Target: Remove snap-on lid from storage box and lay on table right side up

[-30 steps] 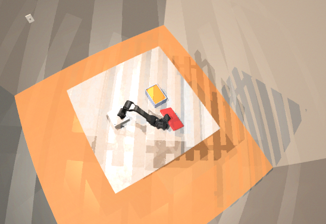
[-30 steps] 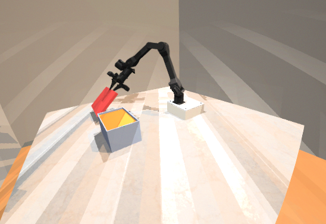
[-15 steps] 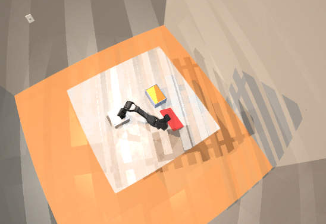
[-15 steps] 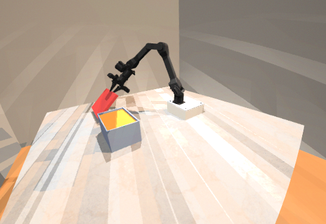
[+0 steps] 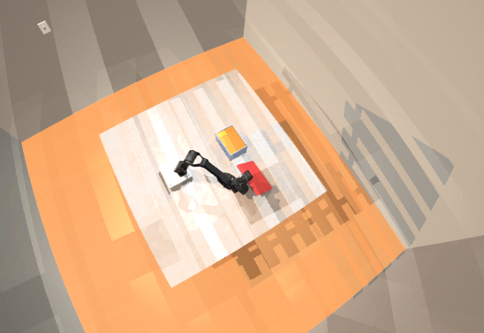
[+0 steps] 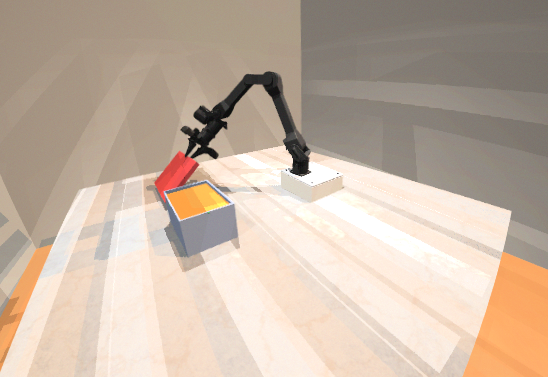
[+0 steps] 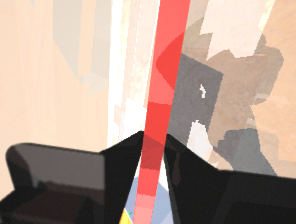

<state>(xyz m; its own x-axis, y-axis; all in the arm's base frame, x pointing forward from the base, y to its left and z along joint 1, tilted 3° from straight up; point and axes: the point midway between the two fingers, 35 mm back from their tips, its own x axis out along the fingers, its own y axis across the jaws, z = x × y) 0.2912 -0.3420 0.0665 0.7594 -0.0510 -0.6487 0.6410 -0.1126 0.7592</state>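
Right now my gripper tip is 60 mm short of the red lid, 50 mm above it and 10 mm to the left of it. From my gripper tip the other things lie so: grey-blue storage box (310 mm to the left, 100 mm ahead, 80 mm below).
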